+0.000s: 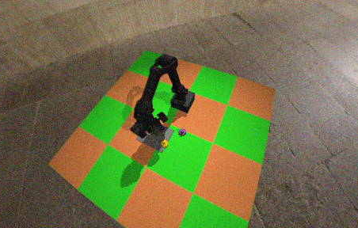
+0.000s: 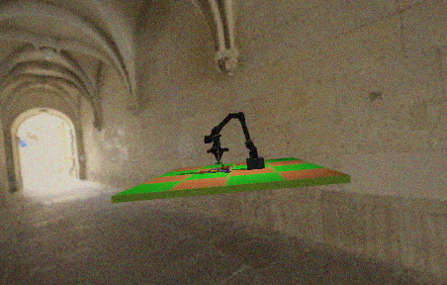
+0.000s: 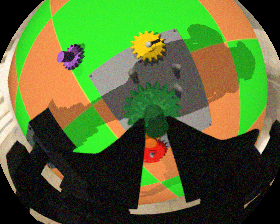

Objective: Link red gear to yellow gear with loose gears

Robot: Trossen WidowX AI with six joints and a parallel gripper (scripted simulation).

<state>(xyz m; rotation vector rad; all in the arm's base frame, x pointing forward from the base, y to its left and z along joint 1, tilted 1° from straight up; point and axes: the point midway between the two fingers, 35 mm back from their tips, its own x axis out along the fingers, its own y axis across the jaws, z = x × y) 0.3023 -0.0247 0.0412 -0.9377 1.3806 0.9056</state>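
My gripper tip is now 30 mm past the orange gear, 60 mm to the left of it and 60 mm above it. From my gripper tip the other things lie so: purple gear: 90 mm behind, 140 mm to the left, 70 mm below; then red gear: 40 mm behind, 110 mm to the right, 70 mm below; then dark green gear: 10 mm below.
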